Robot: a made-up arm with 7 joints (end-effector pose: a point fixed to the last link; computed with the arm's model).
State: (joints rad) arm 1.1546 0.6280 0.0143 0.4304 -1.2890 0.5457 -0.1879
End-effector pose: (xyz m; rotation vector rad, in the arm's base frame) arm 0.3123 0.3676 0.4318 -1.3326 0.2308 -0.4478
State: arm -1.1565 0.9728 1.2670 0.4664 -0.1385 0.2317 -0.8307
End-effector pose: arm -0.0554 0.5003 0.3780 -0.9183 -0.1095 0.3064
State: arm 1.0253 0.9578 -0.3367 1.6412 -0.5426 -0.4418 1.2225
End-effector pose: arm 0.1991 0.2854 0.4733 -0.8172 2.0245 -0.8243
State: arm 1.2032 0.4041 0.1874 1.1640 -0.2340 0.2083 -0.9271
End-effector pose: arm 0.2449 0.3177 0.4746 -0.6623 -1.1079 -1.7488
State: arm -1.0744 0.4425 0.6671 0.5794 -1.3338 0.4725 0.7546
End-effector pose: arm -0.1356 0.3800 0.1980 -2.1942 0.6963 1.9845
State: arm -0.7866 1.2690 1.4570 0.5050 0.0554 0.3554 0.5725
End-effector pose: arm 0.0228 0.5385 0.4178 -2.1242 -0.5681 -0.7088
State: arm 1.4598 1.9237 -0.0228 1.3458 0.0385 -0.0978 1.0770
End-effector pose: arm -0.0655 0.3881 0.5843 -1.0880 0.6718 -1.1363
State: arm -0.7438 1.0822 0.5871 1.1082 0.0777 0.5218 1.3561
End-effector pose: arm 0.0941 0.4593 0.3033 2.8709 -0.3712 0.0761
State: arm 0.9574 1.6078 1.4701 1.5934 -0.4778 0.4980 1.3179
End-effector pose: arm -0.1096 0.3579 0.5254 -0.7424 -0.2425 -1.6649
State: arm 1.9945 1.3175 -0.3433 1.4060 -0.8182 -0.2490 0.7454
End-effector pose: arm 0.0346 0.3508 0.5860 -0.6015 0.5027 -0.8854
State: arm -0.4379 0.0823 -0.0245 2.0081 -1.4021 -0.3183 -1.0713
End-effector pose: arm 0.0687 0.1668 0.2982 -0.4073 0.3924 -1.9279
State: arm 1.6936 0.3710 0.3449 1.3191 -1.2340 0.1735 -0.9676
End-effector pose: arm 0.1488 0.2786 0.5730 0.2947 -1.1234 -1.1575
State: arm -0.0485 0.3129 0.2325 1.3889 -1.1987 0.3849 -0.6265
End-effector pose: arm 0.1742 0.2561 0.2641 -1.0198 0.5031 -0.8047
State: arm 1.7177 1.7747 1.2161 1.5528 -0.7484 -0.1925 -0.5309
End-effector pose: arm -0.1579 0.3099 0.4192 1.1437 -1.1670 -0.1588
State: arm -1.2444 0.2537 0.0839 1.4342 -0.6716 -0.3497 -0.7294
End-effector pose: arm -0.0720 0.2489 0.2317 -2.1004 0.8716 -0.9632
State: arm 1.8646 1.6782 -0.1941 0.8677 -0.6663 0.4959 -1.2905
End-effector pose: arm -0.0536 0.4389 0.5429 0.3486 -1.0770 0.0299
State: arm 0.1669 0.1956 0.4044 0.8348 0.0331 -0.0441 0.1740
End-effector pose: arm 0.1821 0.3028 0.1675 -2.5207 -0.3697 -1.5536
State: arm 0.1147 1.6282 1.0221 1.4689 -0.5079 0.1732 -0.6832
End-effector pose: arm 0.0633 0.3523 0.5817 0.2721 -0.1301 -0.9844
